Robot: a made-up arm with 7 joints. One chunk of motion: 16 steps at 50 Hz.
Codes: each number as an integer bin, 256 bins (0 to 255) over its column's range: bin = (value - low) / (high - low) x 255, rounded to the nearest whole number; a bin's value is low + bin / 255 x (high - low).
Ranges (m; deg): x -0.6..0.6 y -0.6..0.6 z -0.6..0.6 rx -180..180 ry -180..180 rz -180..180
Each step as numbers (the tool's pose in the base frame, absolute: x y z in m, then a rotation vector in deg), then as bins.
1 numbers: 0.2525 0.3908 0.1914 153.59 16.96 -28.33
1 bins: 181 211 168 236 140 107
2 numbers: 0.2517 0.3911 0.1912 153.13 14.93 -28.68
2 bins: 181 211 168 236 138 107
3 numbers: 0.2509 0.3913 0.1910 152.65 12.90 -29.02
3 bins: 181 211 168 236 137 107
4 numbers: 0.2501 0.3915 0.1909 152.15 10.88 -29.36
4 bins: 181 211 168 235 135 107
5 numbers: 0.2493 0.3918 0.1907 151.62 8.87 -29.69
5 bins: 180 211 168 235 134 106
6 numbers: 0.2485 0.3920 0.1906 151.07 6.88 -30.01
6 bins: 180 211 168 235 132 106
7 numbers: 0.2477 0.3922 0.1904 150.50 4.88 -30.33
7 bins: 180 211 168 234 131 106
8 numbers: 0.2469 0.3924 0.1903 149.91 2.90 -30.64
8 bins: 180 211 168 234 130 106
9 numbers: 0.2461 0.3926 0.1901 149.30 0.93 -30.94
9 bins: 180 211 168 233 128 106
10 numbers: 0.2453 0.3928 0.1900 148.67 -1.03 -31.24
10 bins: 180 211 168 233 127 105
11 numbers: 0.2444 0.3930 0.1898 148.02 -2.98 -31.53
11 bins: 179 211 168 232 125 105
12 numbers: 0.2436 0.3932 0.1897 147.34 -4.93 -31.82
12 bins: 179 211 168 232 124 105
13 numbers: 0.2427 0.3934 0.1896 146.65 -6.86 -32.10
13 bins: 179 211 168 231 123 105
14 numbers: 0.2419 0.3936 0.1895 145.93 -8.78 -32.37
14 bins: 179 211 168 231 121 105
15 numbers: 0.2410 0.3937 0.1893 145.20 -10.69 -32.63
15 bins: 179 211 168 230 120 104
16 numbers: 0.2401 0.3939 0.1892 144.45 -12.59 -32.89
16 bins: 179 211 168 230 119 104
